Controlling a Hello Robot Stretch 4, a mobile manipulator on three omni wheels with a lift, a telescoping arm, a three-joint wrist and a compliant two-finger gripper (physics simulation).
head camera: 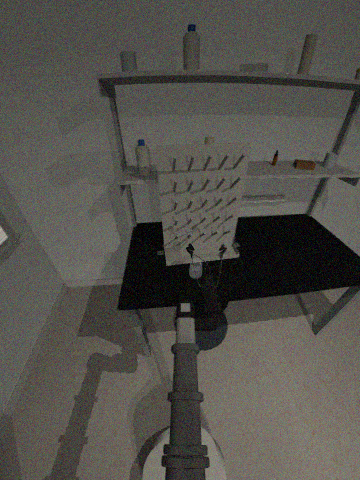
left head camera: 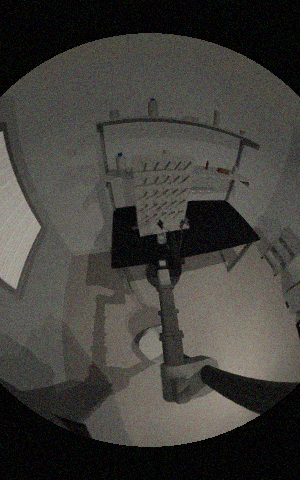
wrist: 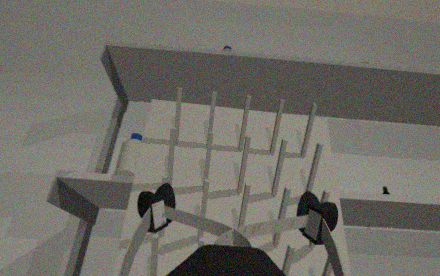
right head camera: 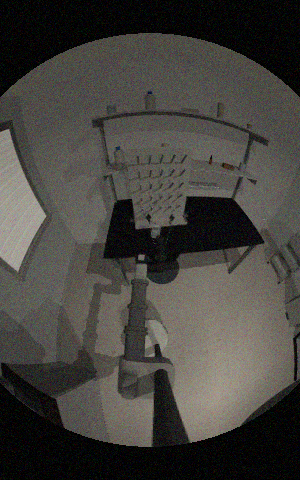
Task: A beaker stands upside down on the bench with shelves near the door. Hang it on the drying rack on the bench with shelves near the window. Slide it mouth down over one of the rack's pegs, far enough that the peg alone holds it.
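Places are measured from the robot's base along level axes (x ahead, y left, z up), in metres.
Where they show: gripper, fingertip midpoint: [head camera: 206,243] [left head camera: 170,219] [wrist: 235,203] [right head camera: 159,213]; robot's base at its link origin: [left head camera: 159,342] [right head camera: 147,336].
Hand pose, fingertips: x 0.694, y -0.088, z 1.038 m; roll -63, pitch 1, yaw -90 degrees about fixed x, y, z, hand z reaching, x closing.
Each offset is from my fingertips to the centre of the thing. "spot": to the spot under its first point. Level surfaces: height alone.
The pale drying rack [head camera: 175,259] [left head camera: 145,231] [right head camera: 142,224] [wrist: 195,117] stands on the black bench @[dz -0.303 m] [head camera: 290,250] [left head camera: 220,220] [right head camera: 215,220], its pegs in rows. A small pale, rounded shape, which looks like the beaker @[dy +0.029, dx +0.111, dz -0.269 m] [head camera: 195,270] [left head camera: 161,238] [right head camera: 155,232], shows just in front of the rack's bottom edge, off the pegs; whether it is upright, upside down or on its side is unclear. My gripper [head camera: 206,248] [left head camera: 172,223] [right head camera: 160,218] [wrist: 235,203] is open and empty in front of the rack's lower part. The beaker does not show in the wrist view.
A blue-capped bottle @[spot: dy +0.313, dx +0.436, dz +0.249 m] [head camera: 143,157] [wrist: 132,156] stands on the lower shelf, left of the rack. Another blue-capped bottle [head camera: 191,50] and a tall cylinder @[spot: dy -0.516, dx +0.593, dz +0.706 m] [head camera: 307,55] stand on the upper shelf @[dz +0.591 m] [head camera: 225,79]. An orange item @[spot: dy -0.665, dx +0.555, dz +0.184 m] [head camera: 305,164] lies on the lower shelf at the right.
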